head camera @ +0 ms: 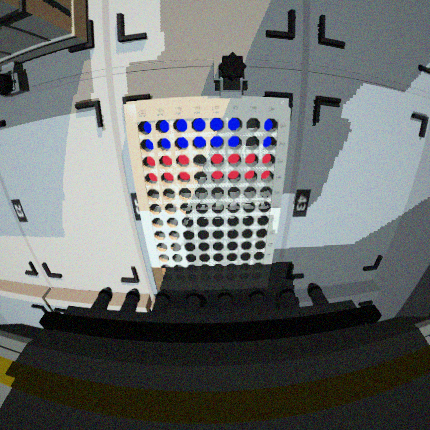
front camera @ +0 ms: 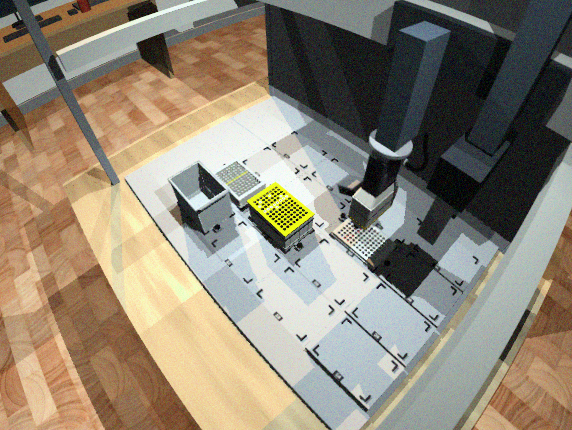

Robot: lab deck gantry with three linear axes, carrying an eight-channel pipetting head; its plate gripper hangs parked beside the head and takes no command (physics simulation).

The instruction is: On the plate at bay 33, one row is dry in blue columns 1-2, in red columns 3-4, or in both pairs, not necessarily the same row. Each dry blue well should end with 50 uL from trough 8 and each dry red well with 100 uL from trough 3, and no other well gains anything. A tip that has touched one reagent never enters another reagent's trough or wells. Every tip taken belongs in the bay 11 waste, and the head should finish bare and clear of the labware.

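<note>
The plate (front camera: 359,240) (head camera: 276,175) lies flat. In the head view its blue wells (head camera: 199,124) lack colour in row B, columns 1-2, and its red wells (head camera: 234,159) in row E, columns 3-4. The pipetting head (front camera: 374,205) (head camera: 215,327) hangs low at one end of the plate. Its nozzles (head camera: 195,300) show in the head view; no long tips can be made out. The parked plate gripper cannot be made out clearly. An open grey bin (front camera: 206,212) stands at the left. A yellow-topped tip rack (front camera: 281,210) stands between bin and plate. Trough numbers are unreadable.
A pale gridded labware (front camera: 242,187) with a yellow line stands behind the bin and tip rack. Black corner brackets (head camera: 325,107) mark the bays, and a label 43 (head camera: 301,202) lies beside the plate. A dark wall (front camera: 320,90) rises behind the deck.
</note>
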